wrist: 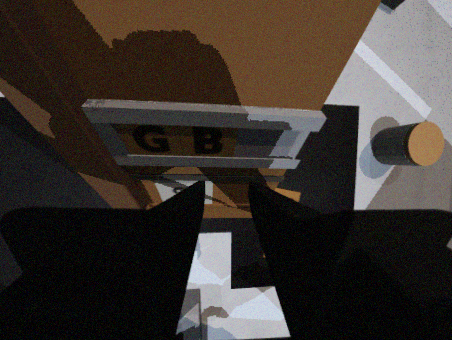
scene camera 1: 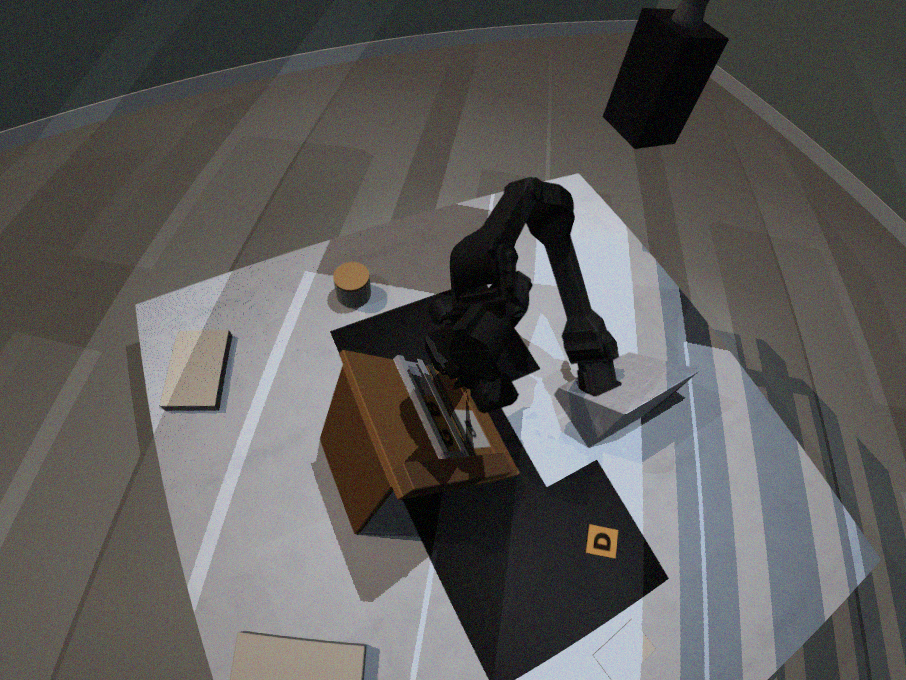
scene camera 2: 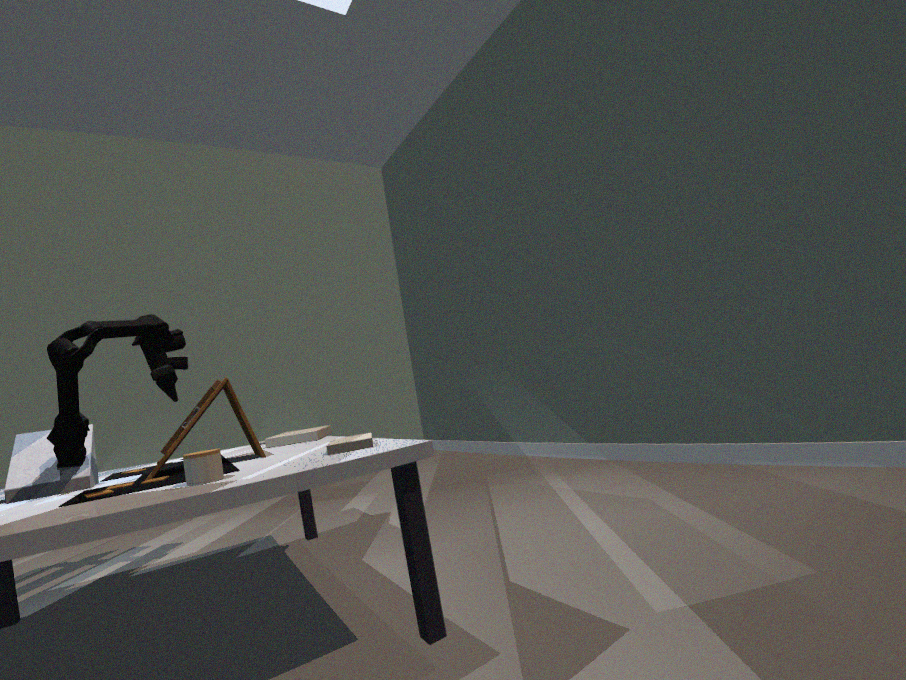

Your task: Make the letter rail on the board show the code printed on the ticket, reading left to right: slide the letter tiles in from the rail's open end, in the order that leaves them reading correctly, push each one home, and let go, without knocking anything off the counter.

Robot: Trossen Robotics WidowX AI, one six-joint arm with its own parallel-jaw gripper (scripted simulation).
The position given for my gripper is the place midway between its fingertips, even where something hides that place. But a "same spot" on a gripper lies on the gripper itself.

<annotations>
my gripper: wrist; scene camera 1 451, 379; scene camera 2
short cylinder: wrist 415, 144; scene camera 1; scene camera 2
same spot on my gripper: point(scene camera 2: 167, 383) = point(wrist: 295, 269)
same spot on short cylinder: point(scene camera 1: 351, 280) = point(scene camera 2: 205, 451)
</annotations>
